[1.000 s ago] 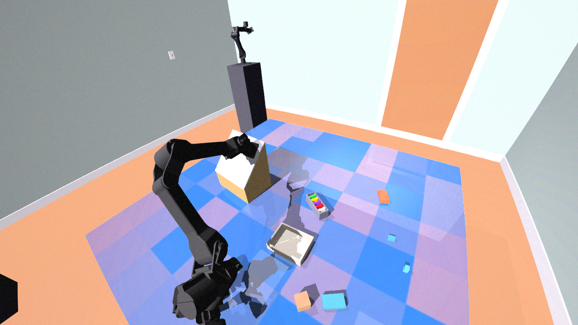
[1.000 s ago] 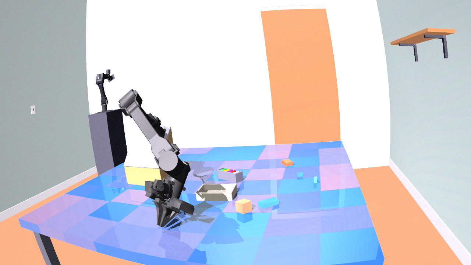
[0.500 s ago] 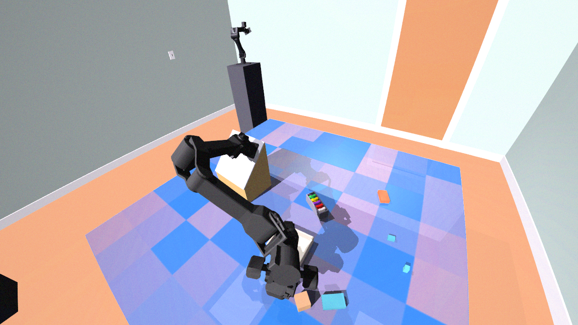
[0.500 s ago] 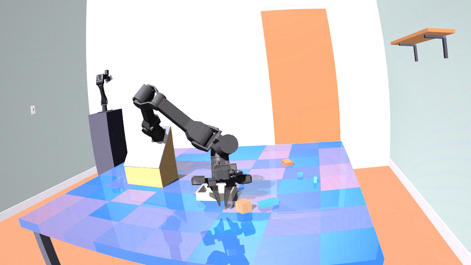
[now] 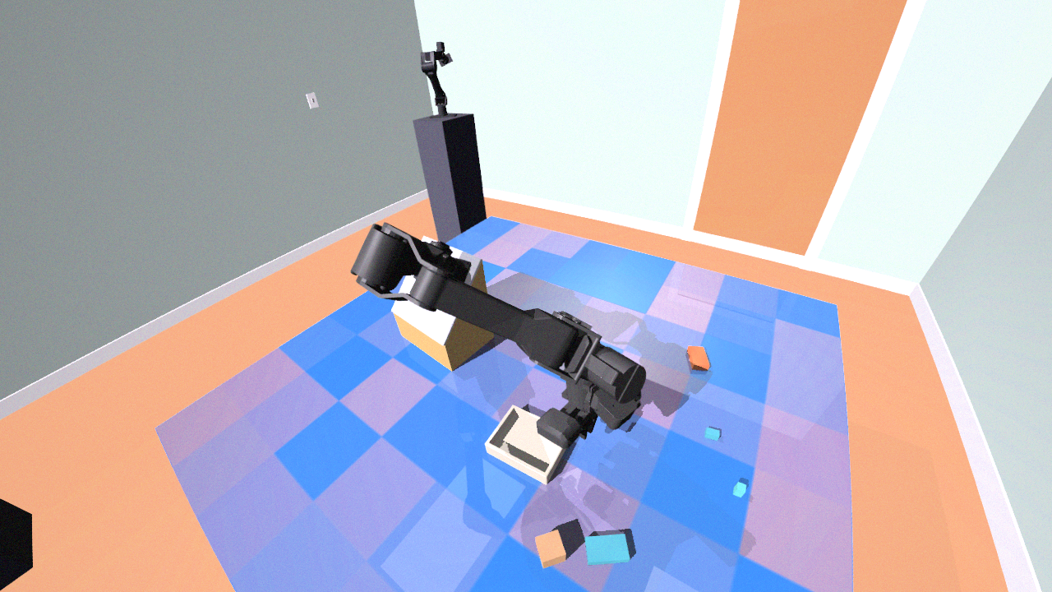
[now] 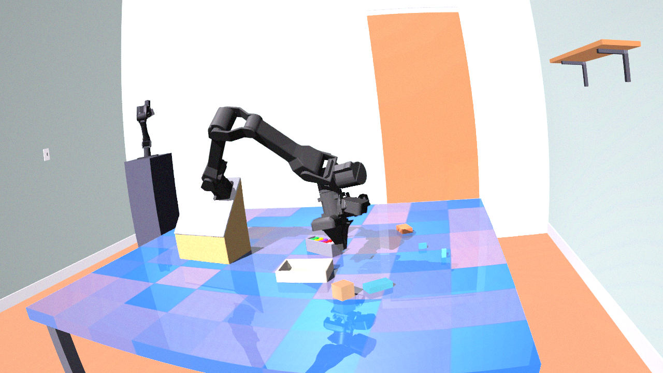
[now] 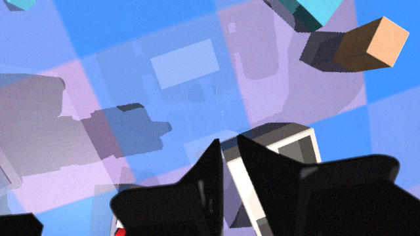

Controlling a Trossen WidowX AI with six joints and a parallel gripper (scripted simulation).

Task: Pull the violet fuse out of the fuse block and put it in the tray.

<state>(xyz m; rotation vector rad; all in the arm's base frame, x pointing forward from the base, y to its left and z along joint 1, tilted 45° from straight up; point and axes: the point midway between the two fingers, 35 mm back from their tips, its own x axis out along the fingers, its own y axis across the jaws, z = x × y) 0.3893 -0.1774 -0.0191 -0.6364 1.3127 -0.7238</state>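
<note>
Right now my gripper tip is 100 mm past the violet fuse, 140 mm to the right of it and 30 mm above it. From my gripper tip the other things lie so: cyan block (110 mm ahead, 130 mm to the right, 50 mm below); cube (40 mm ahead, 180 mm to the right, 40 mm below); white tray (90 mm behind, 50 mm to the right, 50 mm below).
</note>
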